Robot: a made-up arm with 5 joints.
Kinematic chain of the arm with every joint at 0, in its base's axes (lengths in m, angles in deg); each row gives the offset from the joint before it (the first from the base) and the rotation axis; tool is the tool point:
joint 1: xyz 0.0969 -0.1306 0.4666 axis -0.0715 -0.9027 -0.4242
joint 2: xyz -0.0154 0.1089 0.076 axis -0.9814 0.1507 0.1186
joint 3: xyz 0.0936 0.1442 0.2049 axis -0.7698 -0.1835 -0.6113
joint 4: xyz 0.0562 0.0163 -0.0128 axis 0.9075 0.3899 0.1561
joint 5: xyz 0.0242 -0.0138 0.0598 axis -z
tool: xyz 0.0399 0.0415 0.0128
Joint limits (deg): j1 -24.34..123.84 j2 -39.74..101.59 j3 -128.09..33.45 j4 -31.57..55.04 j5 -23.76..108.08
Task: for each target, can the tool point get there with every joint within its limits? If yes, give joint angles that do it. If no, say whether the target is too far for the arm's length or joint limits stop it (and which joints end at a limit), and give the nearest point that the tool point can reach.
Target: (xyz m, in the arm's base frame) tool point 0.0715 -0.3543 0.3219
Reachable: no: joint limits stop it (at a limit: joint 1, joint 2, joint 4, joint 5) | nearest point 0.0997 0.0914 0.2383 | short by 0.454 m
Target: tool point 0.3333 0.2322 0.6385
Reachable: yes | joints 23.22 42.39 -42.72 17.22 58.12
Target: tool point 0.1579 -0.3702 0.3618
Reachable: no: joint limits stop it (at a limit: joint 2, joint 4, joint 5) | nearest point 0.4050 -0.0688 0.5252 | short by 0.423 m
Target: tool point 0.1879 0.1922 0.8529
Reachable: yes | joints 26.97 -6.44 -99.20 38.15 63.07
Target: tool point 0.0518 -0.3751 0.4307
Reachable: no: joint limits stop it (at a limit: joint 2, joint 3, joint 4, joint 5) | nearest point -0.0058 -0.1441 0.7721 | short by 0.416 m
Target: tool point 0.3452 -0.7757 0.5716
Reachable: no: too far | nearest point 0.3160 -0.1604 0.7246 | short by 0.635 m
